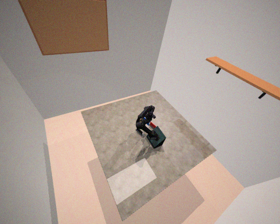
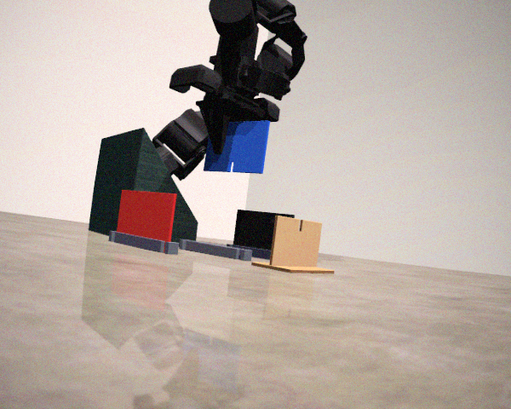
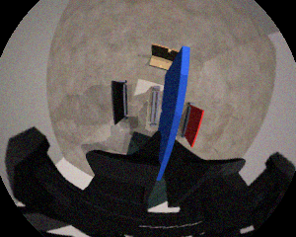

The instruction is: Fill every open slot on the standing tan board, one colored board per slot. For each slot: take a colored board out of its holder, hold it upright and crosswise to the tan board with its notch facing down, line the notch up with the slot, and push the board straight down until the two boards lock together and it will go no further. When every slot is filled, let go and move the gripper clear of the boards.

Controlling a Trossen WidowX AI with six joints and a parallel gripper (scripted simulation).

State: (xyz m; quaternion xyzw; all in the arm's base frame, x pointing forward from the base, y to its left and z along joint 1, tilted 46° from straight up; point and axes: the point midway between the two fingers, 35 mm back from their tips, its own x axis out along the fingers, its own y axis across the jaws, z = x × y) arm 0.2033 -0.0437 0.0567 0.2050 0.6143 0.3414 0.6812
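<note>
My gripper tip is 140 mm short of the tan board, 110 mm above it and 20 mm to the right of it. Also, from my gripper tip: red board 110 mm below, 100 mm to the right; black board 110 mm below, 100 mm to the left; blue board 20 mm ahead, 10 mm to the left.
</note>
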